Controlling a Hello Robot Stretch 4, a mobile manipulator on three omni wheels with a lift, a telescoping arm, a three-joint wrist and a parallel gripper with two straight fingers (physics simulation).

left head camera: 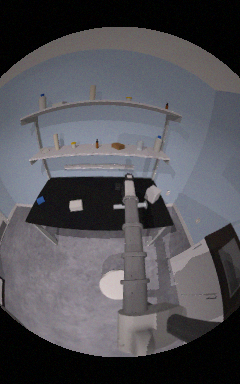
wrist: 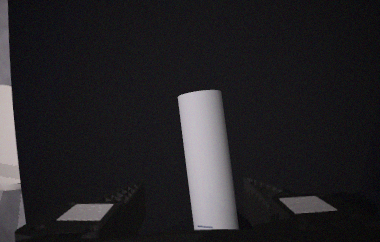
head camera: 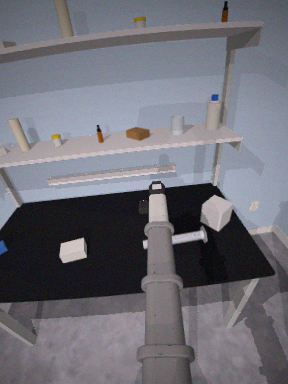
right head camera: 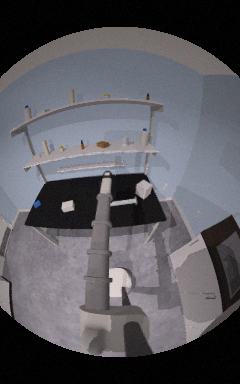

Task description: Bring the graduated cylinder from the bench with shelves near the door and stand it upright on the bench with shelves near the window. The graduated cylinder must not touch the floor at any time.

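Seen in the pictures: gripper, fingertip midpoint: [wrist: 194,196]; robot's base, link origin: [left head camera: 115,283] [right head camera: 114,281].
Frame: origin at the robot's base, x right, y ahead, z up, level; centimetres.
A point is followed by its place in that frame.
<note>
The graduated cylinder [head camera: 189,237] {z 78.6, x 15.2, y 72.7 cm} [left head camera: 120,206] {z 77.5, x -1.6, y 70.7 cm} [right head camera: 125,202] {z 77.9, x 13.4, y 72.1 cm} [wrist: 209,160] {z 78.4, x -2.0, y 72.4 cm} lies on its side on the black bench top [head camera: 115,282] {z 73.5, x -20.8, y 52.7 cm} [left head camera: 95,223] {z 73.5, x -22.7, y 52.9 cm} [right head camera: 55,220] {z 73.5, x -55.2, y 52.1 cm}. Its foot points right in the head view, and the arm crosses over its middle. In the wrist view its plain rim end points up the picture; a blue mark shows near the bottom edge. My gripper [wrist: 194,196] {z 83.9, x -0.3, y 70.9 cm} is open, with one finger on each side of the cylinder's line and a gap on both sides. The height between fingers and cylinder is hard to tell. The arm hides the fingers in the head views.
A pale faceted block [head camera: 217,213] {z 85.4, x 30.9, y 81.9 cm} stands right of the cylinder's foot. A white box [head camera: 73,250] {z 79.2, x -43.4, y 66.5 cm} and a blue object [head camera: 2,247] {z 77.0, x -88.5, y 70.8 cm} are on the left. Above the bench are two shelves [head camera: 115,151] {z 118.4, x -18.8, y 93.9 cm} [head camera: 125,36] {z 163.0, x -7.9, y 96.1 cm} with bottles and jars. A cabinet [left head camera: 196,280] {z 53.2, x 80.4, y -10.2 cm} stands at the right.
</note>
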